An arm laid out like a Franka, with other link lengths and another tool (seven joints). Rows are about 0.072 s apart.
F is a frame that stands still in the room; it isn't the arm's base.
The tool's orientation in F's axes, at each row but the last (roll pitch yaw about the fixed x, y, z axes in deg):
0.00 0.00 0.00
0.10 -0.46 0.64
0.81 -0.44 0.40
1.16 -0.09 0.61
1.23 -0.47 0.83
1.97 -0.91 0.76
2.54 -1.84 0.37
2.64 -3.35 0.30
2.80 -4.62 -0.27
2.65 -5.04 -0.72
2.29 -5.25 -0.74
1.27 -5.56 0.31
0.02 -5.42 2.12
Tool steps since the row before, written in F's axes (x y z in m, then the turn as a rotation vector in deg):
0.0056 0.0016 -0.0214 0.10 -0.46 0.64
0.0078 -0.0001 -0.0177 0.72 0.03 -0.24
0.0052 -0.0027 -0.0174 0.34 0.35 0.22
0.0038 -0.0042 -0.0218 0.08 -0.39 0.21
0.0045 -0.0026 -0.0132 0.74 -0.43 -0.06
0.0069 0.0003 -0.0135 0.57 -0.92 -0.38
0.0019 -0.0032 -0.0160 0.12 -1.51 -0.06
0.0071 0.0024 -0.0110 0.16 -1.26 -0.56
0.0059 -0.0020 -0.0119 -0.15 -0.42 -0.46
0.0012 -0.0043 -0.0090 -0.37 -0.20 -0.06
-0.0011 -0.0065 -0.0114 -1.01 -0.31 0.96
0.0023 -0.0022 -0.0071 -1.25 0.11 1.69
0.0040 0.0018 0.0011 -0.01 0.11 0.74
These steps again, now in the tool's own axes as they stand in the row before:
0.0056 0.0016 -0.0214 0.10 -0.46 0.64
0.0077 -0.0002 -0.0178 0.72 0.02 -0.25
0.0050 -0.0030 -0.0174 0.34 0.35 0.21
0.0037 -0.0047 -0.0217 0.08 -0.39 0.22
0.0044 -0.0029 -0.0132 0.73 -0.44 -0.06
0.0067 -0.0003 -0.0136 0.55 -0.94 -0.36
0.0014 -0.0039 -0.0159 0.11 -1.51 0.00
0.0065 0.0018 -0.0115 0.12 -1.29 -0.51
0.0049 -0.0026 -0.0122 -0.18 -0.44 -0.43
0.0005 -0.0047 -0.0089 -0.37 -0.21 -0.02
-0.0021 -0.0070 -0.0110 -0.91 -0.28 1.06
0.0016 -0.0024 -0.0072 -1.08 0.16 1.80
0.0041 0.0017 0.0007 0.06 0.11 0.74

